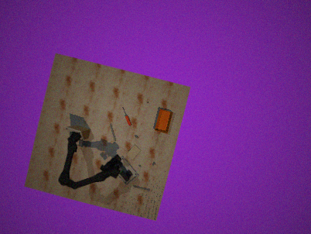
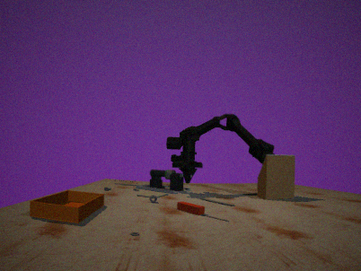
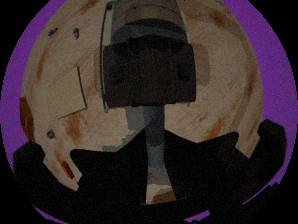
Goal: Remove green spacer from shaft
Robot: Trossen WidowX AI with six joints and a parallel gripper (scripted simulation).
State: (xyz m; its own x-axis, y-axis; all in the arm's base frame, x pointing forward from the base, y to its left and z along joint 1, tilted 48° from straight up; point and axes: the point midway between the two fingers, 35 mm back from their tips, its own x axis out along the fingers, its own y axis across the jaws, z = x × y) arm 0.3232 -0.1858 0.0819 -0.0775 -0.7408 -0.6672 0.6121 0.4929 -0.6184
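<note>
Now: the shaft 6 cm ahead of my gripper tip, 4 cm to the right of it and 3 cm above it. From my gripper tip the other things lie so: red-handled screwdriver: 2 cm ahead, 42 cm to the left, 4 cm below; green spacer: 9 cm ahead, 7 cm to the right, 3 cm above; orange tray: 37 cm ahead, 44 cm to the left, 4 cm below.
</note>
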